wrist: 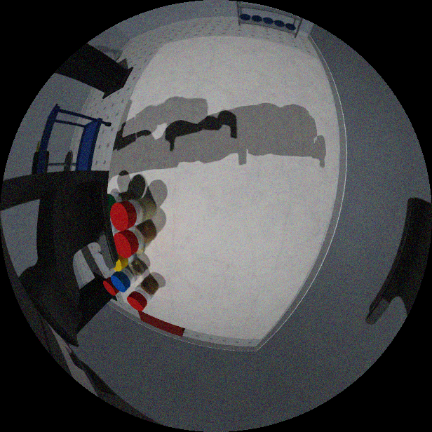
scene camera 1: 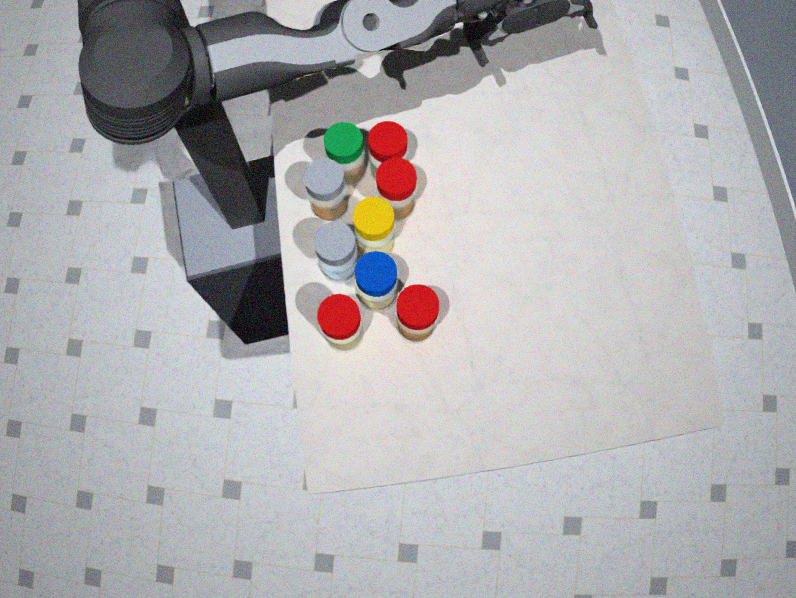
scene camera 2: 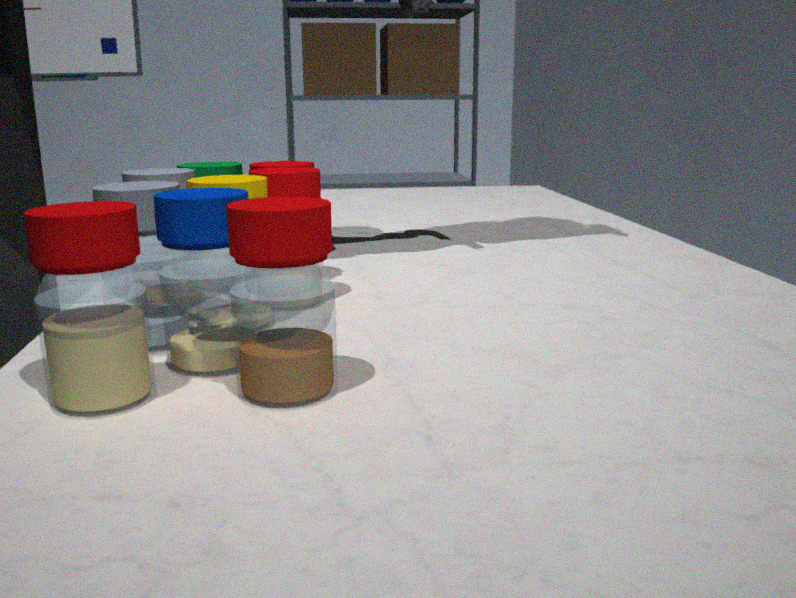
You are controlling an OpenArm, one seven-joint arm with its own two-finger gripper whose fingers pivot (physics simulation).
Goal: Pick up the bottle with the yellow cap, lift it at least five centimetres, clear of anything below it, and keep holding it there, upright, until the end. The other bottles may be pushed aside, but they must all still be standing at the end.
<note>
The pictures show: my gripper, a blue-capped bottle, a green-capped bottle and a yellow-capped bottle.
My gripper shows as well in the wrist view.
</note>
